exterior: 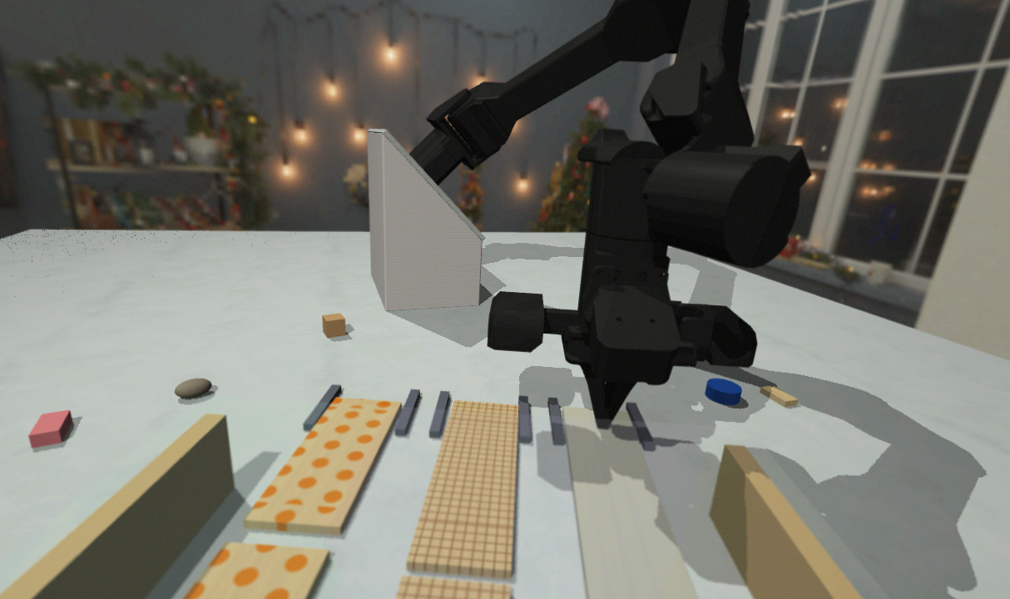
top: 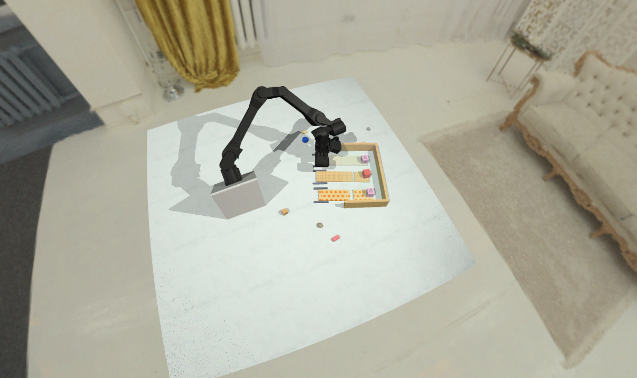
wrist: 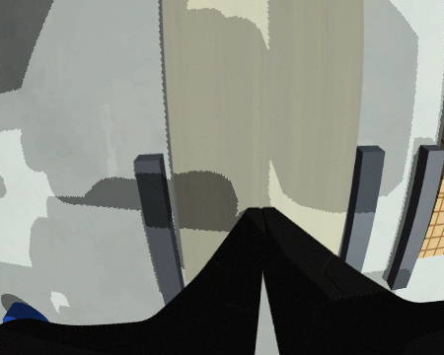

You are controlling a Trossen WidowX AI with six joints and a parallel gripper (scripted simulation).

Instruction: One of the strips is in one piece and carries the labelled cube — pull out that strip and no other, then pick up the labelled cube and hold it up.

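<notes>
Right now my gripper tip is 90 mm short of the cream strip and 50 mm to the left of it. Also, from my gripper tip: pebble 290 mm to the right, 160 mm behind; brown cube 270 mm behind, 170 mm to the right; blue disc 150 mm to the left, 10 mm behind.
</notes>
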